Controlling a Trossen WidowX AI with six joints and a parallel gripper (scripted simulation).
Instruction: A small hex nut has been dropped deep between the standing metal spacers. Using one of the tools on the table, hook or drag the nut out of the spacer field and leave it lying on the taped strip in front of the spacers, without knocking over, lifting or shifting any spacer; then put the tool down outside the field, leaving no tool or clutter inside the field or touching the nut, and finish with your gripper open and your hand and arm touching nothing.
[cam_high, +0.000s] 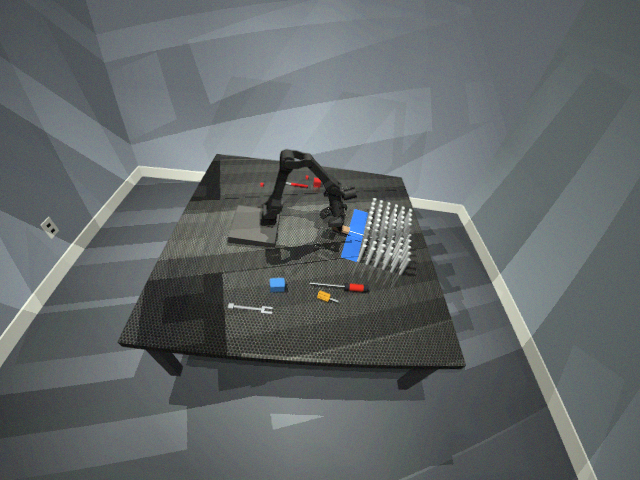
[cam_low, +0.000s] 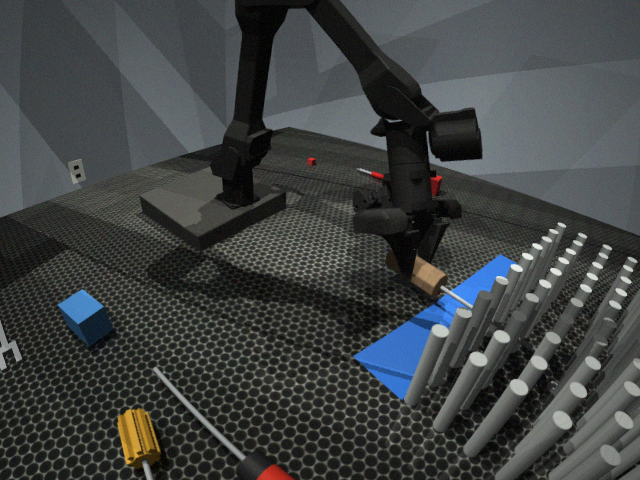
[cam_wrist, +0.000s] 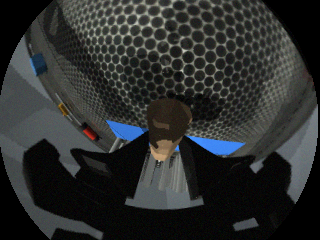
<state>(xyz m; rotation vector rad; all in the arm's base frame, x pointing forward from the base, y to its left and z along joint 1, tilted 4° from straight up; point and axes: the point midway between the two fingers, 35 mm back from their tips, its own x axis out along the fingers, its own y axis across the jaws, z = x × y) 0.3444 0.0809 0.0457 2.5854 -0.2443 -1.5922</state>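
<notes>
Right now the blue taped strip is 8 cm ahead of my gripper tip, 4 cm to the left of it and 3 cm below it. Also, from my gripper tip: yellow-handled tool: 40 cm to the right, 2 cm below; hex nut: 24 cm ahead, 2 cm to the right, 3 cm below; blue cube: 21 cm behind, 41 cm to the right, 1 cm below.
</notes>
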